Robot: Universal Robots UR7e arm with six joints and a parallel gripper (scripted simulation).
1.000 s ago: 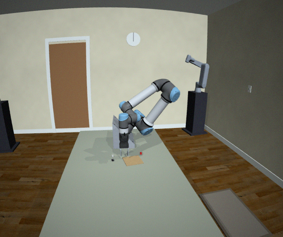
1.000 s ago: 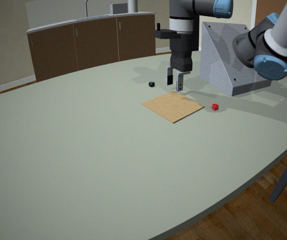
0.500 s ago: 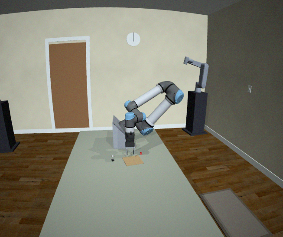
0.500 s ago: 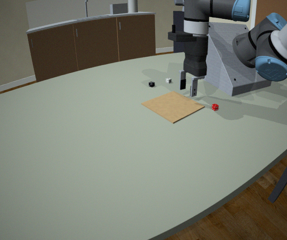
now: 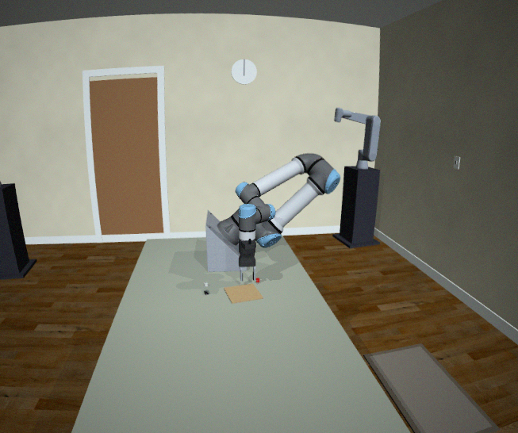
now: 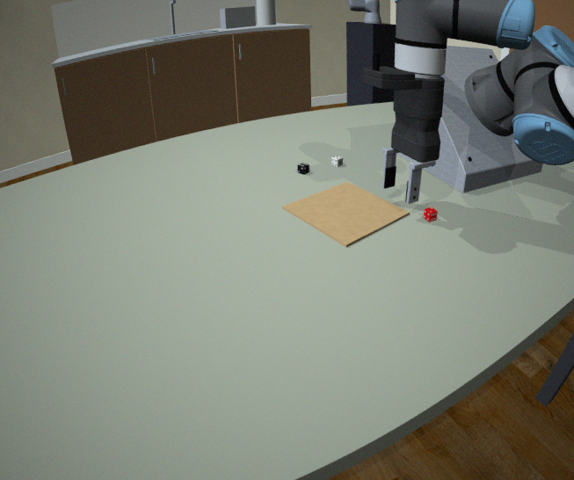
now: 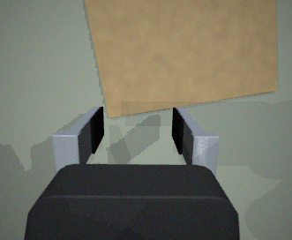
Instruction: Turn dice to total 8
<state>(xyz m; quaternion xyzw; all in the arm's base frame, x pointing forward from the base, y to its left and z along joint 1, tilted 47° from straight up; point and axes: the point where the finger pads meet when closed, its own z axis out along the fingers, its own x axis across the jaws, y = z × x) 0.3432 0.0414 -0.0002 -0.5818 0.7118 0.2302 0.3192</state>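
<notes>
Right now the red die is 2 cm behind my hand, 5 cm to the left of it and 4 cm below it. From my hand the other things lie so: tan mat: 7 cm ahead, 4 cm to the right, 4 cm below; white die: 3 cm behind, 19 cm to the right, 4 cm below.
</notes>
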